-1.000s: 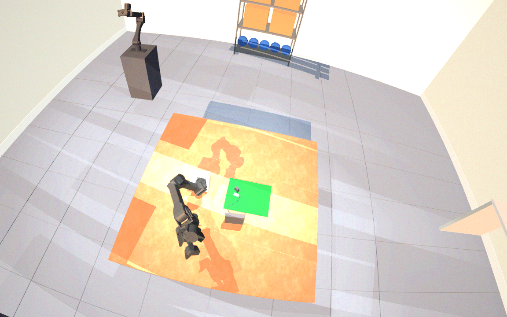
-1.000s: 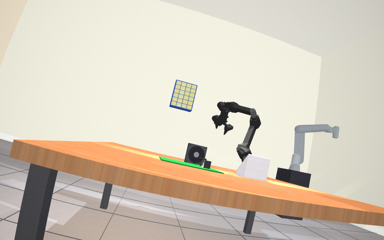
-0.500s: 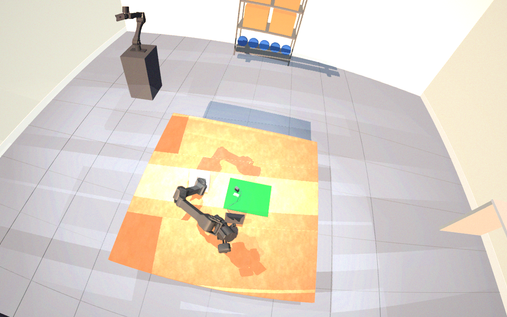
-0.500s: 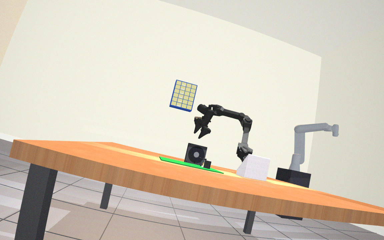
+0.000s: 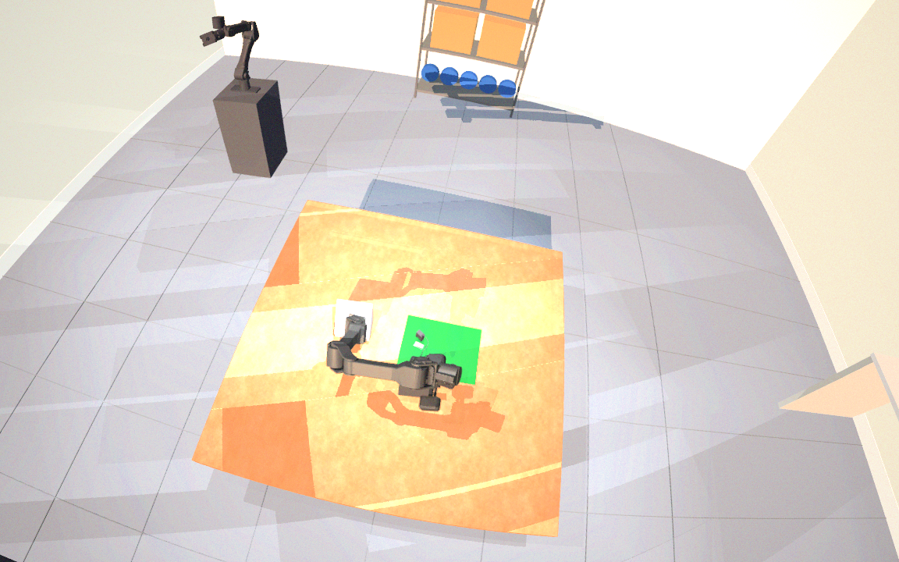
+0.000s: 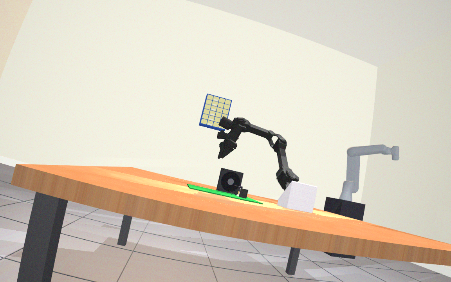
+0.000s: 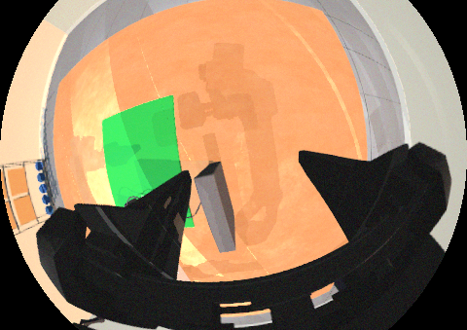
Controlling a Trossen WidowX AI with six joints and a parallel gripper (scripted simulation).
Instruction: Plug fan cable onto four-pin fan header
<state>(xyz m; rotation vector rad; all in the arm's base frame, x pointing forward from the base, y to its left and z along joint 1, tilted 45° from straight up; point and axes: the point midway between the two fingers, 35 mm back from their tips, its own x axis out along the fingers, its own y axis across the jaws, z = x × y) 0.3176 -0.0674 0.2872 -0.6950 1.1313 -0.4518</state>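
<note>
Right now my gripper tip is 9 cm past the dark plug, 27 cm to the right of it and 15 cm above it. From my gripper tip the other things lie so: white four-pin header: 9 cm behind, 24 cm to the left, 17 cm below; black fan: 7 cm behind, 5 cm to the left, 11 cm below; green board: 24 cm to the left, 18 cm below.
</note>
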